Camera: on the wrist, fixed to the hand. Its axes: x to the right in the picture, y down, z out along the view.
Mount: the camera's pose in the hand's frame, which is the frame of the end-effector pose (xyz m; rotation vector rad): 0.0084 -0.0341 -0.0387 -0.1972 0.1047 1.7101
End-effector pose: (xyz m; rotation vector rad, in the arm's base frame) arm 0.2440 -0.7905 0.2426 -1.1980 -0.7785 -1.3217
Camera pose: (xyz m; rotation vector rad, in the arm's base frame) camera 0.2045 -0.8245 0.2472 -1.3129 0.5283 0.0136
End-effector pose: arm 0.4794 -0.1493 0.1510 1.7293 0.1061 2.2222
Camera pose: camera 0.4477 -0.1093 0.1400 -0.9286 1.2275 -1.6440
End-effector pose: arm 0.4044 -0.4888 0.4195 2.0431 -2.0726 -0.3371
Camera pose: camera 0.4486 -0.4982 0.4457 -0.2245 -2.6309 -0.0653
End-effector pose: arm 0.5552 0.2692 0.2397 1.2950 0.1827 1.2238
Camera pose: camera 0.5512 0.3066 0.2034 1.0604 -1.1892 2.5897
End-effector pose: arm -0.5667 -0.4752 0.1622 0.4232 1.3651 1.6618
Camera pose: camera -0.5851 -0.4923 0.1164 -1.2662 -0.5354 -2.3195
